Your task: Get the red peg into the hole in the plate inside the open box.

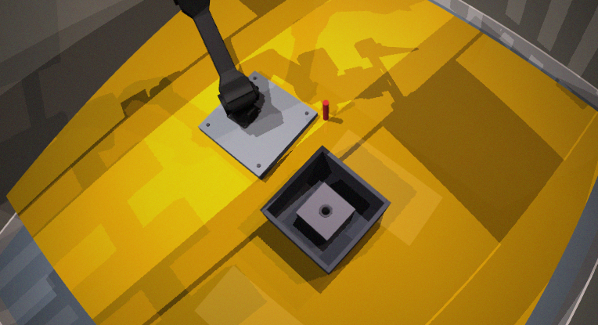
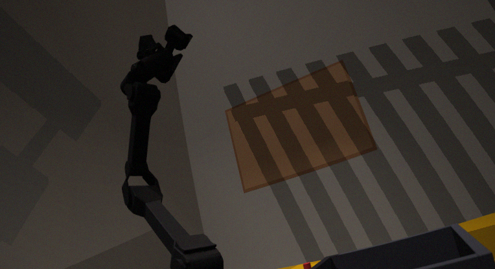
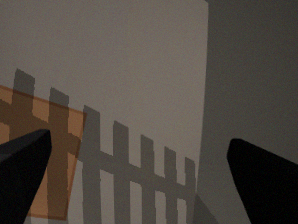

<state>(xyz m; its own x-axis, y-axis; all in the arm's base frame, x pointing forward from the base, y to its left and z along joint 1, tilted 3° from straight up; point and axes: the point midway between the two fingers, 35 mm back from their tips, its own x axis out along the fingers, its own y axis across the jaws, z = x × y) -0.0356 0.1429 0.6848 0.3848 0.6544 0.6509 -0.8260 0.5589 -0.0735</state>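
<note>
The red peg is 200 mm ahead of my gripper tip, 90 mm to the right of it and 680 mm below it. Round my gripper tip: light grey plate (340 mm ahead, 290 mm to the right, 670 mm below); then grey box (340 mm ahead, 290 mm to the right, 690 mm below).
</note>
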